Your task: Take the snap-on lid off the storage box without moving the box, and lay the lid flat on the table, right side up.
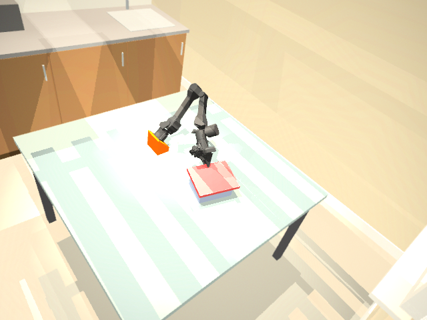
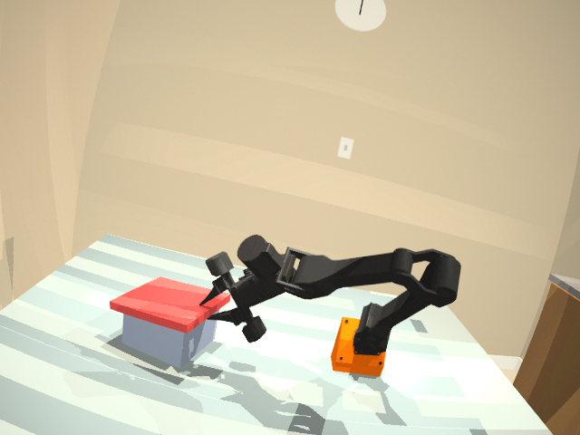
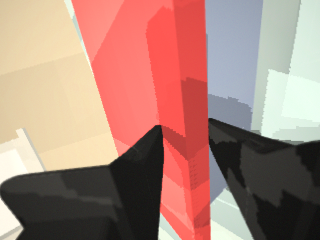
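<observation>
My gripper tip is now 7 cm short of the red lid and 2 cm to the left of it. The rest, counted from my gripper tip: storage box: 7 cm ahead, 2 cm to the right, 5 cm below.
</observation>
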